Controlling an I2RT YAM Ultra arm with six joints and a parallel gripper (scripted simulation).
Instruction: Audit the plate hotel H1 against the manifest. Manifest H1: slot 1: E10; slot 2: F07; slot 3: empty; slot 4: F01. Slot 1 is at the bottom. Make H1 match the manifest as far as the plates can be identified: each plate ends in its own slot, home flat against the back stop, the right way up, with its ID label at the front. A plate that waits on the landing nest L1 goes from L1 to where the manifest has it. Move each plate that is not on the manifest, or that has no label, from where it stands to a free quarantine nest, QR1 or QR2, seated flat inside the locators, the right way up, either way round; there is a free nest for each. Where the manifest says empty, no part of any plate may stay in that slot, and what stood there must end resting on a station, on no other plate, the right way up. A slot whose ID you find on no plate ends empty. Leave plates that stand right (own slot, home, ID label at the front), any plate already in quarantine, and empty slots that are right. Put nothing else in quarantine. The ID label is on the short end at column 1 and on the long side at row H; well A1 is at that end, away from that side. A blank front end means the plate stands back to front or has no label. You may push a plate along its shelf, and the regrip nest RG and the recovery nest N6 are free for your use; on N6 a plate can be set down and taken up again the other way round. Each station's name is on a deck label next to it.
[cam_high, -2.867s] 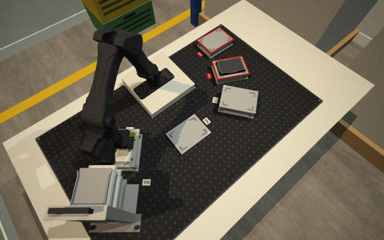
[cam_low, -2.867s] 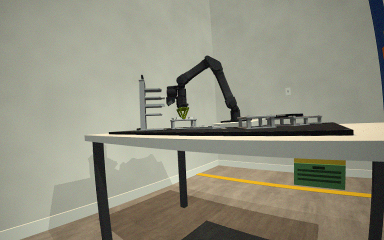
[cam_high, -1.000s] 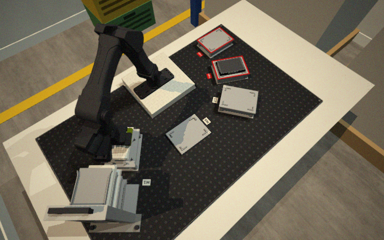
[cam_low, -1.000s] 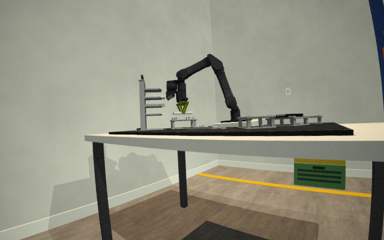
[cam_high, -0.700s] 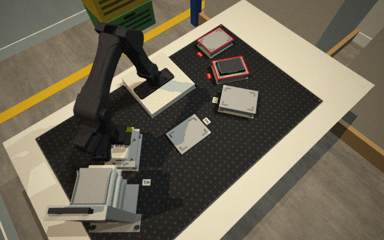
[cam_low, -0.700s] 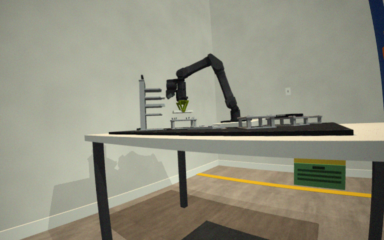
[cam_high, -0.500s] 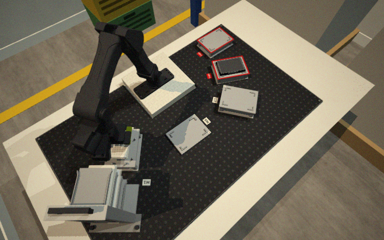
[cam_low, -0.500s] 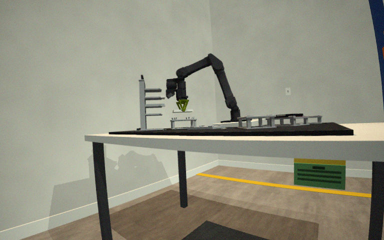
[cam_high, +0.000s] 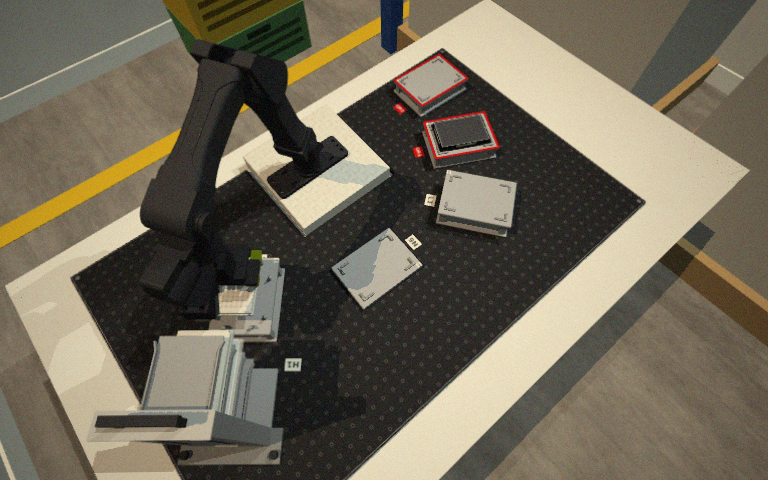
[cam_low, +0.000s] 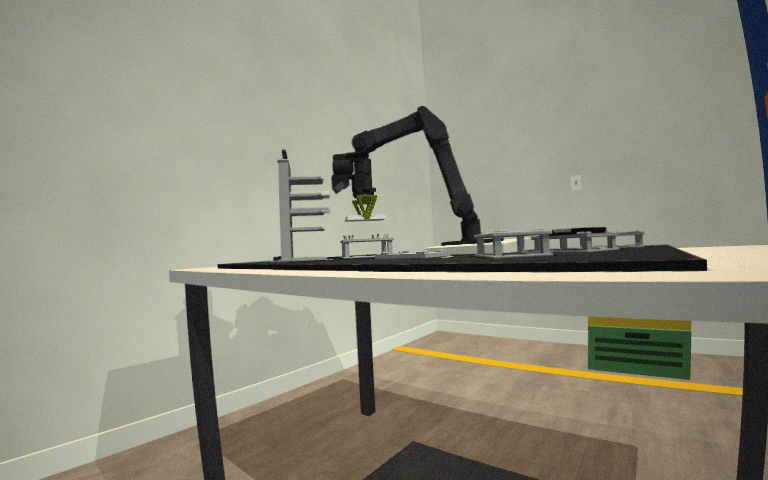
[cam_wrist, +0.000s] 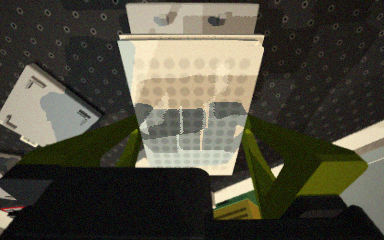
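My hand is 8 cm above the regrip nest. Also, from my hand: H1 deck label (16 cm ahead, 1 cm to the right, 13 cm below); white well plate (right at my hand); plate hotel H1 (20 cm ahead, 17 cm to the right, 2 cm above).
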